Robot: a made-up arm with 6 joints. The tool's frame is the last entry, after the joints.
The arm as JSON. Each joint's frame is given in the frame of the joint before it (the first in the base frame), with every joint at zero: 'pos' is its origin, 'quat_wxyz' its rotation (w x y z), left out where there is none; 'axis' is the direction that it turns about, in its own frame. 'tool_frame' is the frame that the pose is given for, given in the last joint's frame.
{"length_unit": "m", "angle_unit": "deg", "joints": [
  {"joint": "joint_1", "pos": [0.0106, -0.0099, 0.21], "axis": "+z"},
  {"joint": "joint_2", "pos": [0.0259, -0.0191, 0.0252], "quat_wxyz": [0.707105, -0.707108, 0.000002, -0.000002], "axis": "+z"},
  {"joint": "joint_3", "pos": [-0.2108, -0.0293, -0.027], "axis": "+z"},
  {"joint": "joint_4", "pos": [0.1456, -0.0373, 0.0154], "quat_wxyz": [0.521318, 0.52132, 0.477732, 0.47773], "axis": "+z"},
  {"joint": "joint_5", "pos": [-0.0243, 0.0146, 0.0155], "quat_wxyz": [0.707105, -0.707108, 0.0, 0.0], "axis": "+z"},
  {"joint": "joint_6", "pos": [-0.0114, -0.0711, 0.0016], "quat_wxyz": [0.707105, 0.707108, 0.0, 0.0], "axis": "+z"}
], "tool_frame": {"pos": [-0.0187, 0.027, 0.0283], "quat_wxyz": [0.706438, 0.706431, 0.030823, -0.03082]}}
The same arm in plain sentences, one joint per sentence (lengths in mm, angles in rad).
The arm has six revolute joints in a row. What follows holds with every joint at zero, and every direction is one of the base frame's.
The first joint lies 10.6 mm along +x and 9.9 mm along -y and 210 mm along +z from the base frame's origin and turns about +z.
The second joint lies 25.9 mm along +x and 19.1 mm along -y and 25.2 mm along +z from the first joint and turns about +y.
The third joint lies 210.8 mm along -x and 27 mm along -y and 29.3 mm along +z from the second joint and turns about +y.
The fourth joint lies 145.6 mm along +x and 15.4 mm along +y and 37.3 mm along +z from the third joint and turns about the direction (0.9962, 0, 0.0871).
The fifth joint lies 13.3 mm along +x and 14.6 mm along +y and 25.6 mm along +z from the fourth joint and turns about +y.
The sixth joint lies 69.8 mm along +x and 1.6 mm along +y and 17.5 mm along +z from the fifth joint and turns about the direction (0.9962, 0, 0.0871).
The tool frame, which is the frame that the pose is given for, lies 26.6 mm along +x and 27 mm along +y and 21.1 mm along +z from the sixth joint; its axes are the base frame's turned by roll 1.5708, pitch 1.5708 and yaw 0 rad (as in URDF: about the fixed x, then y, then z).

